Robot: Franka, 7 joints.
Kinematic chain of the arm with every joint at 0, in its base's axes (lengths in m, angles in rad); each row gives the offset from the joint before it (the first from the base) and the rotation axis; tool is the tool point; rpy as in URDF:
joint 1: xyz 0 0 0.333 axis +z
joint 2: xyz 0 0 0 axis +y
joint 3: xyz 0 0 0.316 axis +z
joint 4: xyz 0.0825 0 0 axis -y
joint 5: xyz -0.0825 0 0.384 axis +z
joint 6: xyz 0 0 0 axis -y
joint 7: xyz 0.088 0 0 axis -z
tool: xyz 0 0 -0.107 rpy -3.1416 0 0
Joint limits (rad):
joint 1: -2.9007..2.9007
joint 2: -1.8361..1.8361
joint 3: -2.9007..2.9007
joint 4: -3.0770..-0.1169
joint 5: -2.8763..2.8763
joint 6: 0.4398..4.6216
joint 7: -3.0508..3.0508
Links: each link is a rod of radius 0.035 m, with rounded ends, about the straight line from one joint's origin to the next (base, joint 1, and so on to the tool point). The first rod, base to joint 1, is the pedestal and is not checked.
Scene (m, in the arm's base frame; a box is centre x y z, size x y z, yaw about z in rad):
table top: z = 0
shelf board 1: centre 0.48 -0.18 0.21 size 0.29 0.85 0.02 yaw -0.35
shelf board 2: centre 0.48 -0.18 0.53 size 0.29 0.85 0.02 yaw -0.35
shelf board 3: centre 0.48 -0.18 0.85 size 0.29 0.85 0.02 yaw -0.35
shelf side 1: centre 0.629 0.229 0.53 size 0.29 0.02 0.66 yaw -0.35
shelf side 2: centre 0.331 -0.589 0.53 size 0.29 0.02 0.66 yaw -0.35
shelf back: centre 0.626 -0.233 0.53 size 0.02 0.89 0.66 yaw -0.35
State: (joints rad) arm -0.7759 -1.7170 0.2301 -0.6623 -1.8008 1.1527 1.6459
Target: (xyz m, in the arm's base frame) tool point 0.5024 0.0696 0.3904
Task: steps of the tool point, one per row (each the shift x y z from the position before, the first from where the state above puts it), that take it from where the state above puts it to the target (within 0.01 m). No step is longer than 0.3 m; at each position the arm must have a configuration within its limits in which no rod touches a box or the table.
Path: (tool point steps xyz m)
1: 0.0881 -0.0958 0.2539
2: 0.1798 -0.1129 0.1664
3: 0.2278 -0.0905 0.0509
4: 0.2180 -0.0465 -0.0633
5: 0.1548 -0.0052 -0.1494
6: 0.0612 0.0129 -0.1896
7: -0.0305 -0.0001 -0.1794
8: 0.0933 -0.0147 0.0029
9: 0.0935 -0.0535 -0.0029

